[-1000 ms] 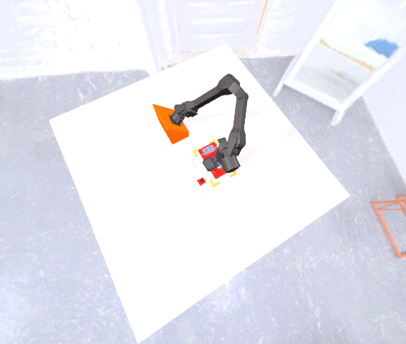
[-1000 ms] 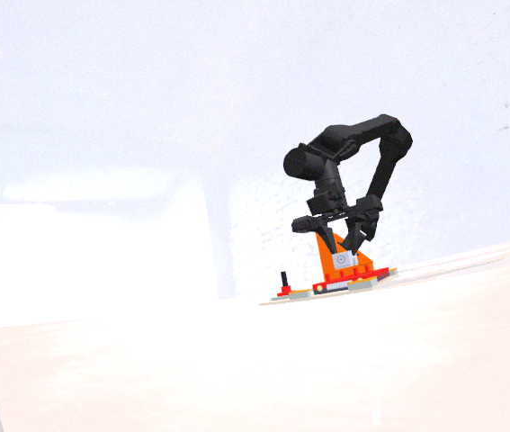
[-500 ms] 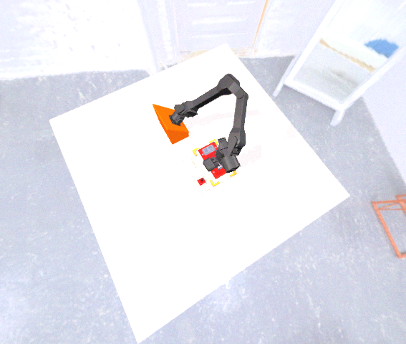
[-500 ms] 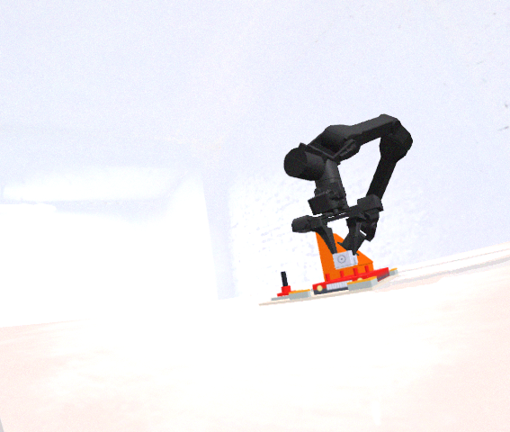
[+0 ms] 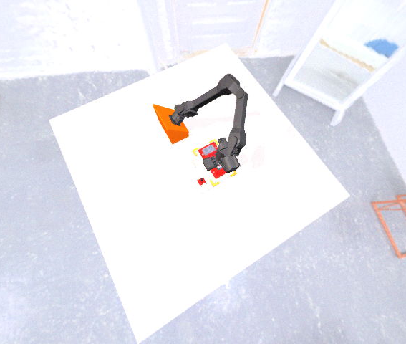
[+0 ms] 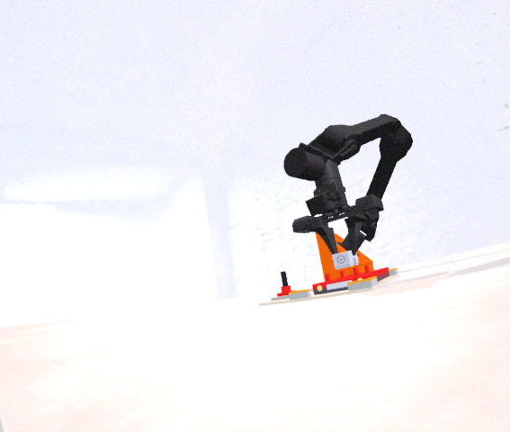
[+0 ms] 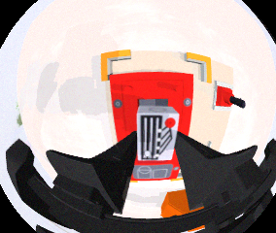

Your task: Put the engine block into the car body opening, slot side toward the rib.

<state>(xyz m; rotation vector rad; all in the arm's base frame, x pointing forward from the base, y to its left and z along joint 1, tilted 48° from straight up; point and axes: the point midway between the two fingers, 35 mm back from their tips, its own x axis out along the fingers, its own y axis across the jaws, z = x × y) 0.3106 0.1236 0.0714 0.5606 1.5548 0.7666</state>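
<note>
Right now the engine block is 10 mm below my gripper tip.
</note>
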